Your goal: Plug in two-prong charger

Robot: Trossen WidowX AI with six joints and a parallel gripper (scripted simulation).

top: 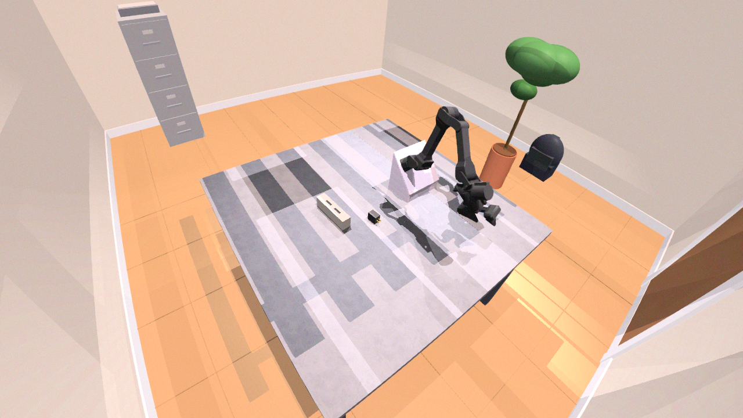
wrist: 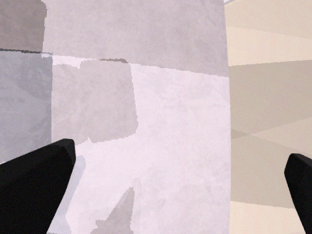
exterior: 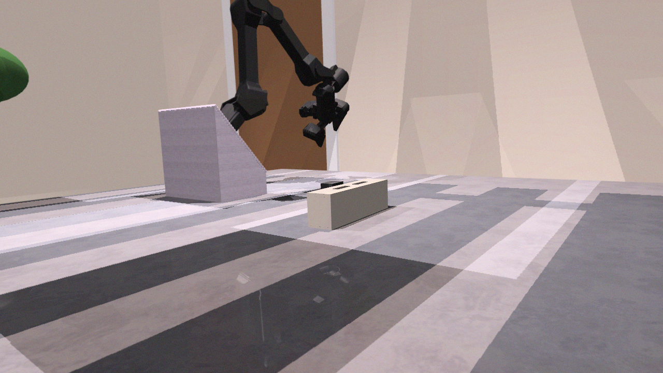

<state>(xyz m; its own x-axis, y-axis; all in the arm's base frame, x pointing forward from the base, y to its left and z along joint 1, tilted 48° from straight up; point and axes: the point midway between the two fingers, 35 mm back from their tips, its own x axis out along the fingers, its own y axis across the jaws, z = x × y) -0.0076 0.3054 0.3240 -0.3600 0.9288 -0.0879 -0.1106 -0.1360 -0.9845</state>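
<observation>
Now: the black two-prong charger 28 cm ahead of my gripper tip, 37 cm to the right of it and 11 cm below it.
</observation>
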